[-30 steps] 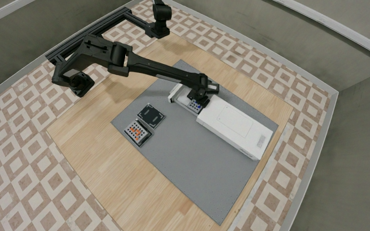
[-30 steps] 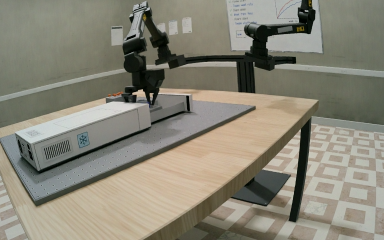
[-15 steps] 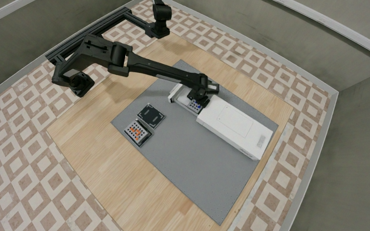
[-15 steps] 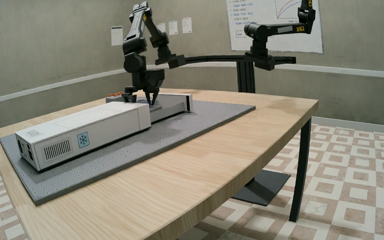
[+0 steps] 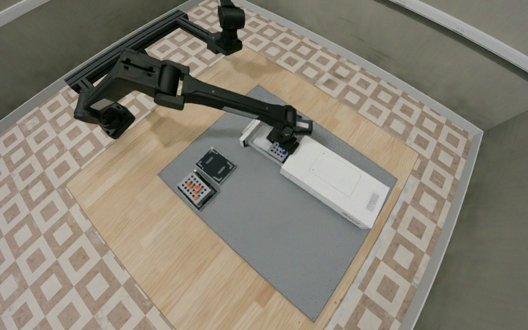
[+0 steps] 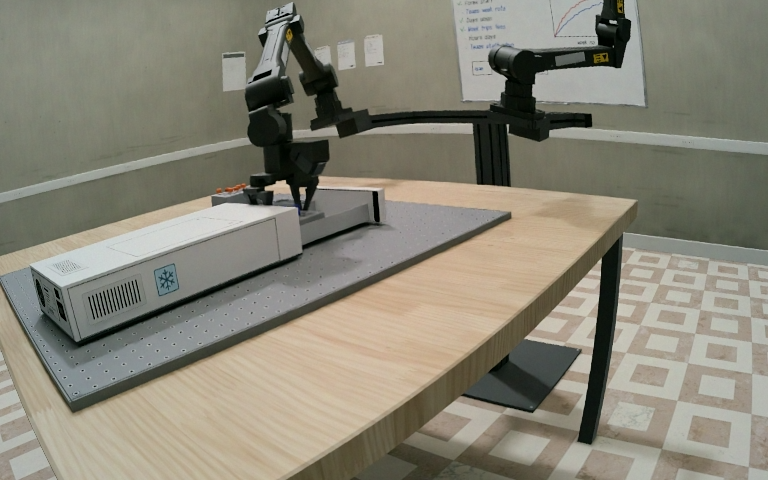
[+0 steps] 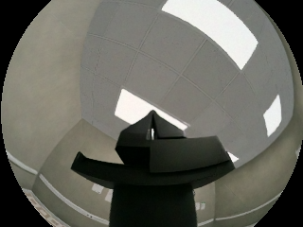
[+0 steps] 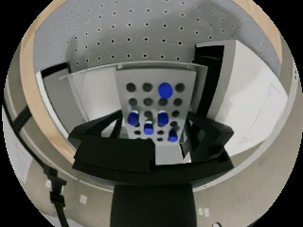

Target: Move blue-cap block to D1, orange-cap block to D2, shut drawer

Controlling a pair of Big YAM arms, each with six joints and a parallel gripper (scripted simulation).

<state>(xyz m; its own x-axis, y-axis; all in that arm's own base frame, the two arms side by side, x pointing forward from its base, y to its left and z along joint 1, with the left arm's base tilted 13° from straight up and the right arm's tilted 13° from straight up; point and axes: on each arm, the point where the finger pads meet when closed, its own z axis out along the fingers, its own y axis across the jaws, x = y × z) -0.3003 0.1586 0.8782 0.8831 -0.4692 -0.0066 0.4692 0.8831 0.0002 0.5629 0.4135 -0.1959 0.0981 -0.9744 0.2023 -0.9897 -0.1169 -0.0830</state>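
Right now the white cooler is 110 mm ahead of my right hand and 10 mm to the left of it. From my right hand the other things lie so: dark deck slot D1 (270 mm to the right, 180 mm behind, 40 mm below); then dark deck slot D2 (410 mm to the right, 150 mm behind, 40 mm below).
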